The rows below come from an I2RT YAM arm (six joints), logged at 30 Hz.
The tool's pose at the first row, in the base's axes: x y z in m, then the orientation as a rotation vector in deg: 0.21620, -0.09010, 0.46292, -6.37, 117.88, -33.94
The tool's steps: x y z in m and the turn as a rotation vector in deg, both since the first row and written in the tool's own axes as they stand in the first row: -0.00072, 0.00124, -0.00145, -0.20, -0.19, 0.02; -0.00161, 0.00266, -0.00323, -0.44, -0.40, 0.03; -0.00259, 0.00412, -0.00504, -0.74, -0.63, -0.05; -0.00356, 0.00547, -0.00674, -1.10, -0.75, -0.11; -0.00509, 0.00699, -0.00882, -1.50, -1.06, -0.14; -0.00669, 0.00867, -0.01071, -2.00, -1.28, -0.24; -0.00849, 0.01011, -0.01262, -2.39, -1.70, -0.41; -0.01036, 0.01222, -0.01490, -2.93, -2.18, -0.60; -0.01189, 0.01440, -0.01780, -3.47, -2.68, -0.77; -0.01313, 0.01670, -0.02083, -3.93, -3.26, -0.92; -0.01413, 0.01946, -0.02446, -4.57, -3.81, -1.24; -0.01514, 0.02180, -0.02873, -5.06, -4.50, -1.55; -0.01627, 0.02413, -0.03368, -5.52, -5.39, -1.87
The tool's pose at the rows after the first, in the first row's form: 0.21558, -0.08826, 0.46354, -6.52, 117.76, -33.69; 0.21480, -0.08609, 0.46435, -6.71, 117.63, -33.41; 0.21406, -0.08384, 0.46523, -7.03, 117.51, -33.11; 0.21338, -0.08173, 0.46610, -7.33, 117.50, -32.76; 0.21272, -0.07917, 0.46749, -7.68, 117.33, -32.32; 0.21227, -0.07651, 0.46879, -8.13, 117.27, -31.83; 0.21188, -0.07399, 0.47036, -8.65, 116.99, -31.47; 0.21133, -0.07073, 0.47184, -9.29, 116.69, -30.96; 0.21009, -0.06728, 0.47328, -9.91, 116.37, -30.43; 0.20860, -0.06377, 0.47450, -10.48, 115.95, -29.96; 0.20656, -0.05971, 0.47558, -11.32, 115.61, -29.41; 0.20393, -0.05578, 0.47712, -12.09, 115.08, -28.99; 0.20080, -0.05158, 0.47906, -12.91, 114.35, -28.57
